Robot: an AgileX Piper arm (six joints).
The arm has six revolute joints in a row. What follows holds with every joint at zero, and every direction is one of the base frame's.
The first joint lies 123 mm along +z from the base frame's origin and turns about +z.
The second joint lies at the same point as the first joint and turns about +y.
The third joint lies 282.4 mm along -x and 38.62 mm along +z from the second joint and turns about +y.
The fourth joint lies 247.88 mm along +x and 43.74 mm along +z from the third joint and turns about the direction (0.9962, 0, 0.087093).
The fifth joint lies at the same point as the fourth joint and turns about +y.
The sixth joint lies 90.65 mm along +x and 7.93 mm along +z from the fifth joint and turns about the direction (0.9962, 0, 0.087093).
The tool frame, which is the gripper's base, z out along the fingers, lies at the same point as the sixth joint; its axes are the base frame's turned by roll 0, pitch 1.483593 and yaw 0 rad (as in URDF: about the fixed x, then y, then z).
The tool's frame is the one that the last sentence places.
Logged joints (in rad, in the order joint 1, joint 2, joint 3, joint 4, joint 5, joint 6), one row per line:
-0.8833 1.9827 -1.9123 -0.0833 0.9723 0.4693
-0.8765 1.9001 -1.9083 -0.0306 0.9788 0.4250
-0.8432 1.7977 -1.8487 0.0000 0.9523 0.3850
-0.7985 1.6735 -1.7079 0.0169 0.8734 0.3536
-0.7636 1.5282 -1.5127 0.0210 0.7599 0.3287
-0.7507 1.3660 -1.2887 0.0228 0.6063 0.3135
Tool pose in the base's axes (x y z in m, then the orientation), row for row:
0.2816 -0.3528 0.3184 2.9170 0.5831 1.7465
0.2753 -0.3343 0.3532 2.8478 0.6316 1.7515
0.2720 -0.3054 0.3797 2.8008 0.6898 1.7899
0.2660 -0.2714 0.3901 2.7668 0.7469 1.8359
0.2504 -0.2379 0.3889 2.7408 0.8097 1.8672
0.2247 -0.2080 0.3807 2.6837 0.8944 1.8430
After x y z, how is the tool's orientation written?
As angles about the fixed x, y, z axes (roll, pitch, yaw), in radians.
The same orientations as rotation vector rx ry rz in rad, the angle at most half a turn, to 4 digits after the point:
1.5668 2.0034 -0.2703
1.4873 1.9698 -0.2357
1.3805 1.9580 -0.2164
1.2750 1.9517 -0.2032
1.1858 1.9324 -0.2071
1.1149 1.8684 -0.2257

